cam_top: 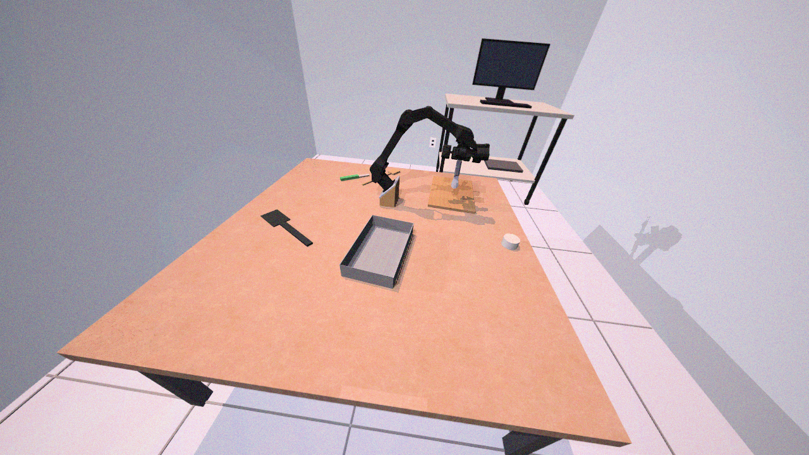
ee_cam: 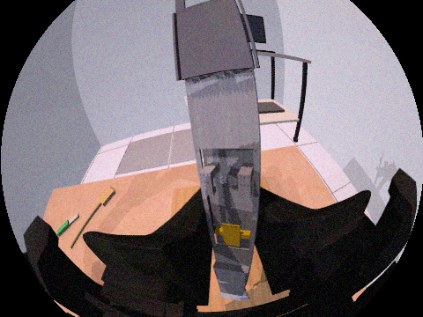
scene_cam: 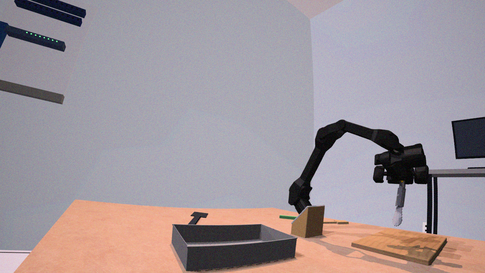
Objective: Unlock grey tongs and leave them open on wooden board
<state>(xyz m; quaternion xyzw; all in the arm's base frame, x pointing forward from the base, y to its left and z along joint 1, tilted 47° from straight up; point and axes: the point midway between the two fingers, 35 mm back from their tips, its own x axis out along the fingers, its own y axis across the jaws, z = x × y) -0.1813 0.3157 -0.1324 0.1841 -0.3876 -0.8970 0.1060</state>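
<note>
Right now the wooden board is 22 cm below my gripper tip. From my gripper tip the other things lie so: small white cylinder: 37 cm ahead, 27 cm to the left, 21 cm below; yellow lock mark: 4 cm ahead, 1 cm above; green-handled tool: 57 cm to the right, 22 cm below.
</note>
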